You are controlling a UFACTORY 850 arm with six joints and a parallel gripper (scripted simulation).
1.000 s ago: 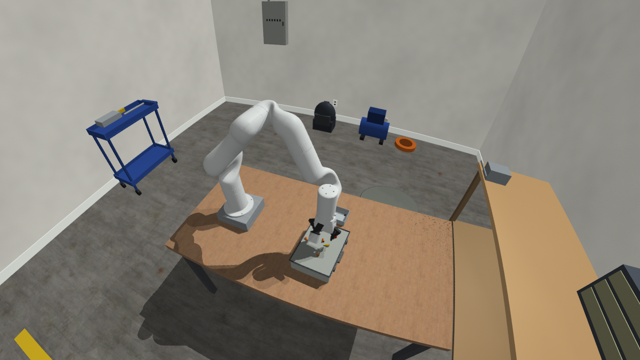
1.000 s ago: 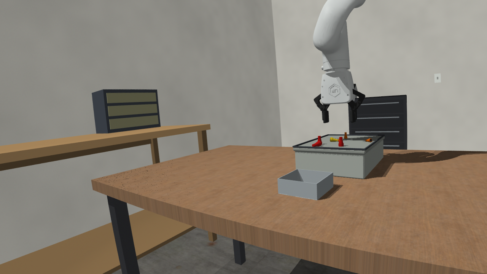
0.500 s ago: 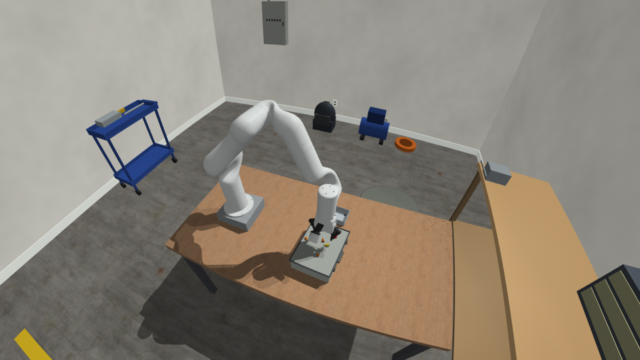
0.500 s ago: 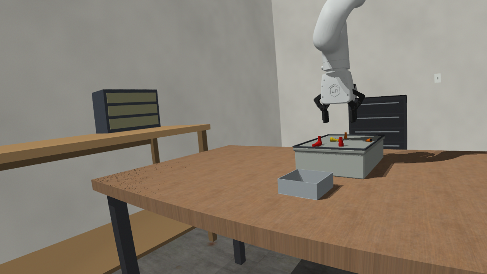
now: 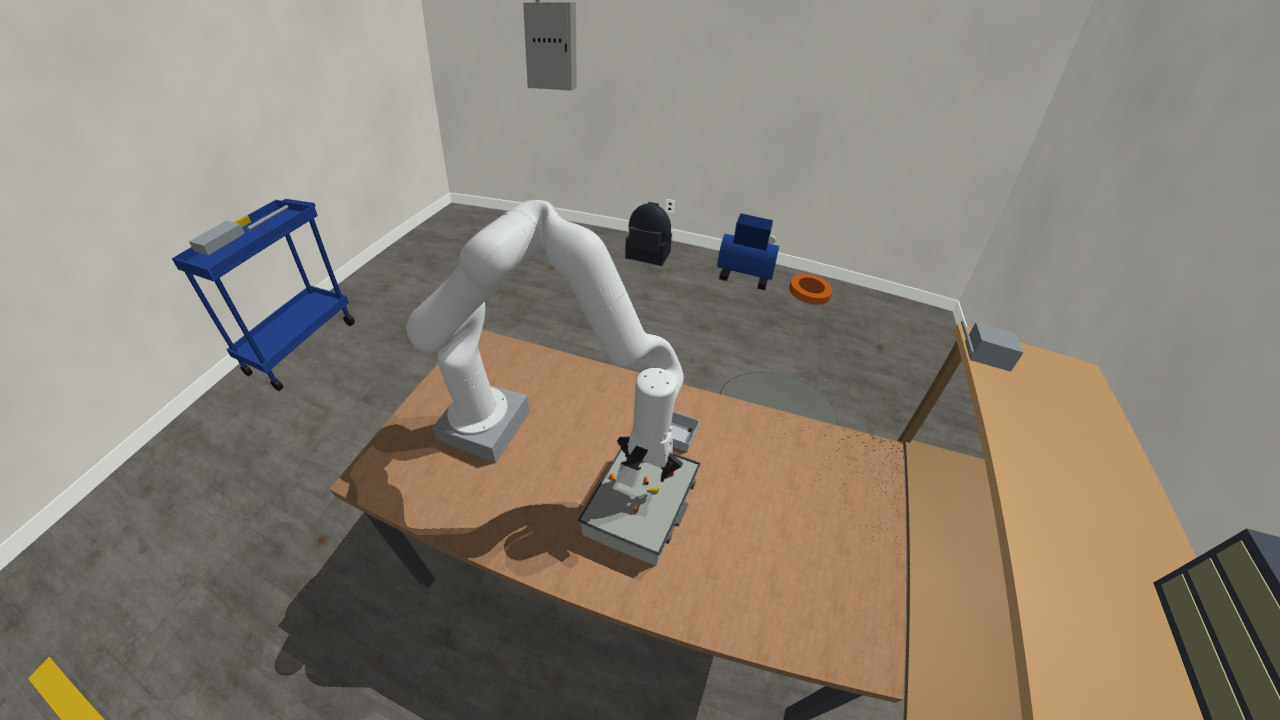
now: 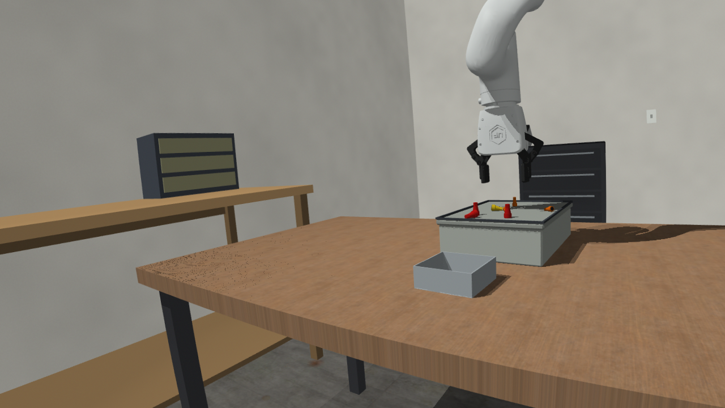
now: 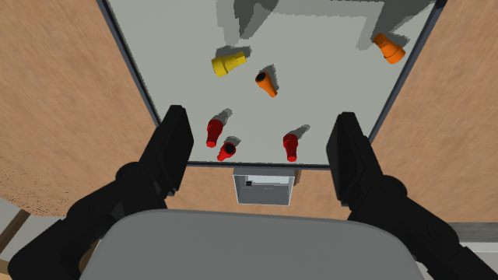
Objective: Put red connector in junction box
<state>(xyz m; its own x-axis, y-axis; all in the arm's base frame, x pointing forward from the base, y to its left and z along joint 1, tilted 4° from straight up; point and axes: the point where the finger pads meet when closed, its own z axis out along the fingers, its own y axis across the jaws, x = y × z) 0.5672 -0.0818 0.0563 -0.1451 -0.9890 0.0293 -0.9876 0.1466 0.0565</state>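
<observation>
Now: the yellow connector 20 mm ahead of my hand, 10 mm to the right of it and 70 mm below it. From my hand the other things lie so: grey tool case 20 mm to the right, 100 mm below.
</observation>
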